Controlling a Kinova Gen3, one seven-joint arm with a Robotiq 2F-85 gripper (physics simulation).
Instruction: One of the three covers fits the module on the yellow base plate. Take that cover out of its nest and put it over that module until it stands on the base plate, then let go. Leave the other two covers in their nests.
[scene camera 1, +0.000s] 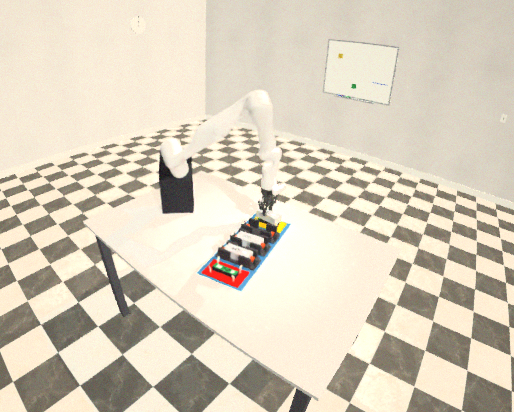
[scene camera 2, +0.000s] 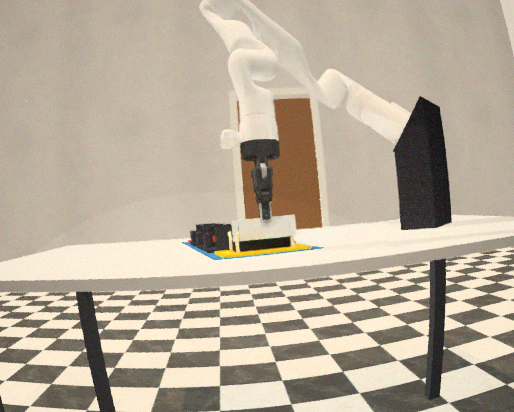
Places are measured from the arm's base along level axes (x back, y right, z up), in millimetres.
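Pixels of known places: gripper, fingertip midpoint: (scene camera 1: 267, 214) (scene camera 2: 265, 223); arm's base at its link origin: (scene camera 1: 179, 169) (scene camera 2: 409, 134).
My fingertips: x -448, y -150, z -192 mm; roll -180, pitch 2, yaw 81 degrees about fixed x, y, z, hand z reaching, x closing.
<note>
Ahead of a thing's pixels: the offset from my fingertips to its top centre. "spot": to the spot under its first point.
My gripper (scene camera 1: 268, 210) (scene camera 2: 265, 219) is shut on a whitish cover {dx -5, dy +0, dz +13 mm} (scene camera 1: 270, 218) (scene camera 2: 280, 226), holding it by its top. The cover is roughly upright over the yellow base plate (scene camera 1: 282, 227) (scene camera 2: 302, 247). In the scene camera 2 view a black module {dx -11, dy +4, dz -30 mm} (scene camera 2: 265, 244) shows below the cover's lower edge, which stands above the plate. Whether the cover touches the module cannot be told. Two other white covers {dx -25, dy +219, dz -6 mm} (scene camera 1: 250, 239) {dx -32, dy +327, dz -6 mm} (scene camera 1: 238, 250) sit in black nests. A black nest {spot: dx -12, dy +101, dz -46 mm} (scene camera 1: 259, 231) nearest the yellow plate shows no white cover.
A blue base (scene camera 1: 272, 248) carries the nests and plates. At its other end a red plate {spot: dx -120, dy +438, dz -50 mm} (scene camera 1: 241, 280) bears a green module {spot: dx -45, dy +442, dz -30 mm} (scene camera 1: 225, 270) between light posts. Thin cream posts {spot: dx -67, dy -15, dz -29 mm} (scene camera 2: 231, 242) stand at the left of the yellow plate. The black robot pedestal (scene camera 1: 177, 192) (scene camera 2: 424, 175) stands at the table's side.
</note>
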